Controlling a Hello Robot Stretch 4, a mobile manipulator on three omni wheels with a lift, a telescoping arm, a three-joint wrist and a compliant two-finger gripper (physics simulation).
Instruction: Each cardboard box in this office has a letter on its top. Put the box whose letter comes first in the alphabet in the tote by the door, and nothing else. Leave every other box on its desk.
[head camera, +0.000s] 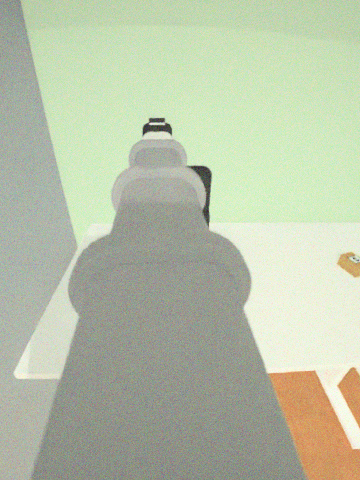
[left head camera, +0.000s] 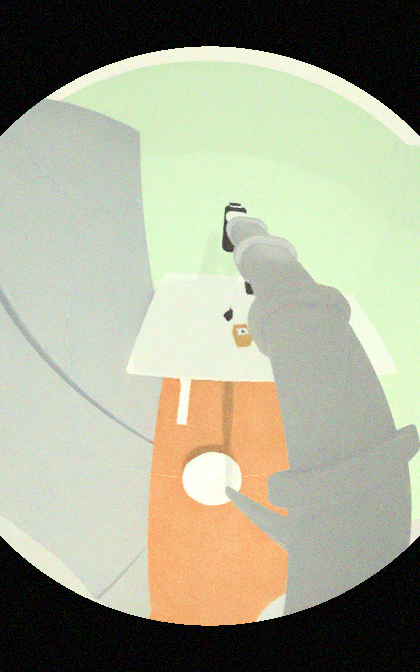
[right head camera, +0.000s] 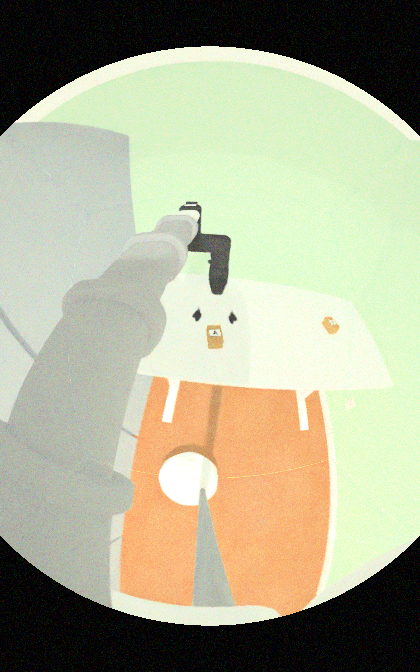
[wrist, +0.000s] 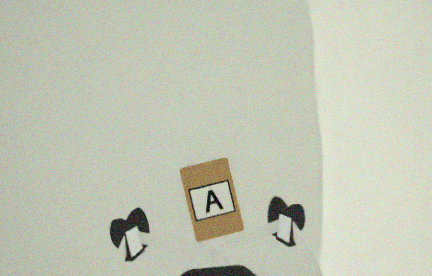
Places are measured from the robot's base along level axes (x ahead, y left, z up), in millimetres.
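Where they show: gripper, between the fingertips: (wrist: 208, 218).
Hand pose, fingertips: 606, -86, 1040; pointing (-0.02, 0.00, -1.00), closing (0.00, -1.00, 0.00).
Observation:
Each offset is from my fingertips to the top centre of the thing, as dx, dy, dz. Level surfaces: height alone.
A small brown cardboard box {+4, -6, -67} (left head camera: 242, 340) (right head camera: 215, 343) (wrist: 212, 200) with a white label lettered A lies on the white desk {dz -117} (head camera: 300, 310) (left head camera: 170, 340) (right head camera: 300, 360) (wrist: 75, 75). My gripper (right head camera: 215, 316) (wrist: 208, 218) is open and empty, pointing down over the desk. In the wrist view its black fingertips stand apart, one on each side of the box's lower part, with gaps to both sides. A second box {+155, -664, -67} (head camera: 349, 265) (right head camera: 330, 325) lies farther right on the desk; its letter is too small to read. The arm hides one fingertip in the left head view. The tote does not show.
A grey wall or panel (head camera: 30, 150) (left head camera: 75, 250) (right head camera: 65, 200) stands at the desk's left end. A pale green wall (head camera: 250, 100) (left head camera: 300, 175) (right head camera: 300, 200) is behind. A white round object (left head camera: 210, 478) (right head camera: 180, 478) is on the orange floor (left head camera: 210, 555) (right head camera: 275, 525) before the desk.

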